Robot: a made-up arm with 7 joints. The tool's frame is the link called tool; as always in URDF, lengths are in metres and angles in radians. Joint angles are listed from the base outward.
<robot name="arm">
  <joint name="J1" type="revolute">
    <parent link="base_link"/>
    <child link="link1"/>
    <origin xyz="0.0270 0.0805 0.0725" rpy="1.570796 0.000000 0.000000"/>
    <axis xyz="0 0 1"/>
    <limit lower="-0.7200" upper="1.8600"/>
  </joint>
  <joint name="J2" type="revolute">
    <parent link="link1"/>
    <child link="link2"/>
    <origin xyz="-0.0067 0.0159 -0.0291" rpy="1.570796 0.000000 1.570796"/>
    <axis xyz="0 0 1"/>
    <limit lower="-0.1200" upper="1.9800"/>
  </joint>
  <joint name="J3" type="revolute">
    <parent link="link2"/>
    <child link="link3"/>
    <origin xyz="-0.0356 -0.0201 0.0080" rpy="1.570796 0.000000 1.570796"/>
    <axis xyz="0 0 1"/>
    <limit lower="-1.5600" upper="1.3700"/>
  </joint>
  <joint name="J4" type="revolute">
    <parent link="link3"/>
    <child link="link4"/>
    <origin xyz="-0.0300 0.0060 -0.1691" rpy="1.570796 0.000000 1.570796"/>
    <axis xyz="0 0 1"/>
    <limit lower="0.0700" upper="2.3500"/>
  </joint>
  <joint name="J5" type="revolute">
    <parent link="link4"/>
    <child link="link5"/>
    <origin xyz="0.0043 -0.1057 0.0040" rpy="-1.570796 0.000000 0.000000"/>
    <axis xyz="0 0 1"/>
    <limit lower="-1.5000" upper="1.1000"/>
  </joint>
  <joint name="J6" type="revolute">
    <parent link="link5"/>
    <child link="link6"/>
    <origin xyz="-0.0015 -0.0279 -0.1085" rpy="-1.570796 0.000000 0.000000"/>
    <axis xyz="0 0 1"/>
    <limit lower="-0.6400" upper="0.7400"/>
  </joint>
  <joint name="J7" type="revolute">
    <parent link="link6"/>
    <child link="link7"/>
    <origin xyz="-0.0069 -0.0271 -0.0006" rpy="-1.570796 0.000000 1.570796"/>
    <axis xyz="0 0 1"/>
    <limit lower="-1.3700" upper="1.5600"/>
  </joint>
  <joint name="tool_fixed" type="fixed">
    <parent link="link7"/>
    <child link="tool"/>
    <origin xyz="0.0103 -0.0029 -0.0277" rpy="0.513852 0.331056 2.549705"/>
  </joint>
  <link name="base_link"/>
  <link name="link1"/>
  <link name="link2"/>
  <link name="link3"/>
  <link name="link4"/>
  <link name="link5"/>
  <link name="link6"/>
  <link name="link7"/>
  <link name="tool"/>
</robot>
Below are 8 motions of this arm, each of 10 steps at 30 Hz.
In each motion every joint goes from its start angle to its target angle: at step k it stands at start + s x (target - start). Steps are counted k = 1, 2, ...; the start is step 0. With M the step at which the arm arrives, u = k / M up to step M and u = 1 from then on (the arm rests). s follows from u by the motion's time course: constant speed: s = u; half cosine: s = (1 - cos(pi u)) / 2; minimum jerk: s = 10 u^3 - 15 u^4 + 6 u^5.
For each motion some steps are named. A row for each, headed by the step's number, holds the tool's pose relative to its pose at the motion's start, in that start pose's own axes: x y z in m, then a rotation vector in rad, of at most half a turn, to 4 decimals.
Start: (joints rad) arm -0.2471 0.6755 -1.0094 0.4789 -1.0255 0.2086 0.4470
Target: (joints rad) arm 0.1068 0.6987 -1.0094 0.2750 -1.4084 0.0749 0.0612
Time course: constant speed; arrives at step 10
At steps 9, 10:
9: -0.0429 0.0781 0.0496 -0.1214 -0.1624 -0.4635
10: -0.0455 0.0868 0.0559 -0.1373 -0.1806 -0.5048

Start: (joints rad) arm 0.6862 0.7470 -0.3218 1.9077 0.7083 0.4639 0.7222
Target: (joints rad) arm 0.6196 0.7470 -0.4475 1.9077 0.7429 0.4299 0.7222
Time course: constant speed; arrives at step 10
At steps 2, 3, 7, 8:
2: -0.0037 -0.0010 0.0053 0.0048 0.0304 0.0154
3: -0.0055 -0.0015 0.0081 0.0075 0.0456 0.0230
7: -0.0123 -0.0036 0.0192 0.0190 0.1063 0.0538
8: -0.0138 -0.0042 0.0221 0.0222 0.1214 0.0615

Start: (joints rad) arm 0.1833 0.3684 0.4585 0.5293 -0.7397 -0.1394 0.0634
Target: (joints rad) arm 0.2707 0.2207 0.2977 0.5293 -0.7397 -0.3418 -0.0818
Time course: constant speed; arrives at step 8
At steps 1, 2, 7, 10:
1: 0.0048 -0.0075 -0.0010 0.0206 -0.0292 0.0256
2: 0.0097 -0.0149 -0.0022 0.0424 -0.0582 0.0514
7: 0.0359 -0.0502 -0.0103 0.1675 -0.1980 0.1809
10: 0.0414 -0.0569 -0.0124 0.1957 -0.2247 0.2069

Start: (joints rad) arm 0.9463 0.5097 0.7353 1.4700 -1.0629 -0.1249 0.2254
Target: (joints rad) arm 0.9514 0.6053 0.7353 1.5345 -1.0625 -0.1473 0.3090
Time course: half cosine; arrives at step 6
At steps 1, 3, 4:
1: -0.0016 0.0013 -0.0012 -0.0025 -0.0073 0.0010
3: -0.0118 0.0097 -0.0092 -0.0196 -0.0546 0.0073
4: -0.0174 0.0145 -0.0140 -0.0304 -0.0819 0.0110

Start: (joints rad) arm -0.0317 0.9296 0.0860 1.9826 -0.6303 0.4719 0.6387
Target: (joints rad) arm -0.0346 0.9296 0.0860 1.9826 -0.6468 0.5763 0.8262
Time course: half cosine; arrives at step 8
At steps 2, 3, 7, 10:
2: -0.0002 -0.0005 0.0000 -0.0099 0.0257 0.0141
3: -0.0003 -0.0010 0.0000 -0.0204 0.0542 0.0298
7: -0.0010 -0.0030 -0.0001 -0.0574 0.1698 0.0940
10: -0.0010 -0.0031 -0.0001 -0.0593 0.1766 0.0978

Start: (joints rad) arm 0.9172 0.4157 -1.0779 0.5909 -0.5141 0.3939 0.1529
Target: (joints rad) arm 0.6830 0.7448 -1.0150 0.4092 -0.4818 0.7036 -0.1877
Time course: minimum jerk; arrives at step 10
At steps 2, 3, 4, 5, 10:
2: -0.0019 -0.0006 0.0102 -0.0232 0.0284 -0.0278
3: -0.0048 -0.0011 0.0288 -0.0681 0.0773 -0.0789
4: -0.0082 -0.0004 0.0564 -0.1404 0.1430 -0.1549
5: -0.0108 0.0028 0.0891 -0.2351 0.2108 -0.2457
10: -0.0108 0.0253 0.1765 -0.5402 0.3392 -0.4931

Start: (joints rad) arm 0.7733 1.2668 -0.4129 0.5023 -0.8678 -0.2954 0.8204
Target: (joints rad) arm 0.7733 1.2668 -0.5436 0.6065 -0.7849 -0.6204 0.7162
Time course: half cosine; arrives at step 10
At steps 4, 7, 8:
4: 0.0020 0.0000 -0.0063 -0.0290 -0.1553 0.0229
7: 0.0042 -0.0007 -0.0143 -0.0605 -0.3571 0.0618
8: 0.0048 -0.0010 -0.0162 -0.0671 -0.4067 0.0731

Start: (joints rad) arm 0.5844 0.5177 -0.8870 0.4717 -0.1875 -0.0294 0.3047
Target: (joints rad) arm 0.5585 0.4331 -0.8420 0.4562 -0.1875 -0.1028 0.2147
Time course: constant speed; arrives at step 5
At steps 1, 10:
1: 0.0014 -0.0049 -0.0013 0.0211 -0.0181 0.0062
10: 0.0079 -0.0245 -0.0061 0.1103 -0.0851 0.0293

